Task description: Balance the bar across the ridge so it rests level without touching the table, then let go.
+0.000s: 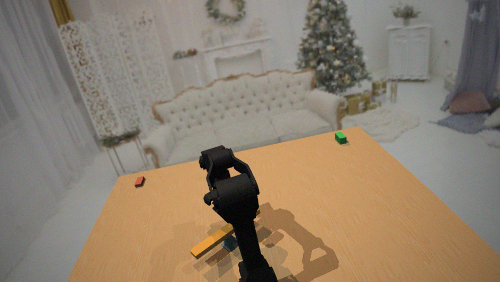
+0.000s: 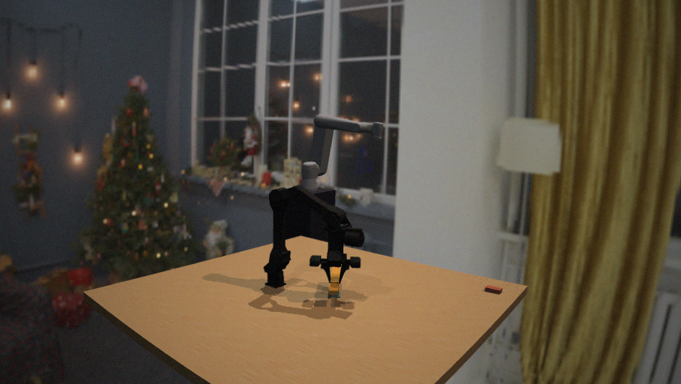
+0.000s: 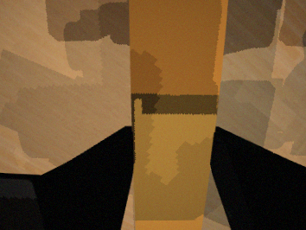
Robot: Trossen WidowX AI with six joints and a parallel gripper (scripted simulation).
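Right now my gripper tip is 20 mm to the right of the orange bar and 20 mm past it. From my gripper tip the other things lie so: red block 480 mm ahead, 450 mm to the left, 50 mm below; green block 550 mm to the right, 480 mm ahead, 40 mm below.
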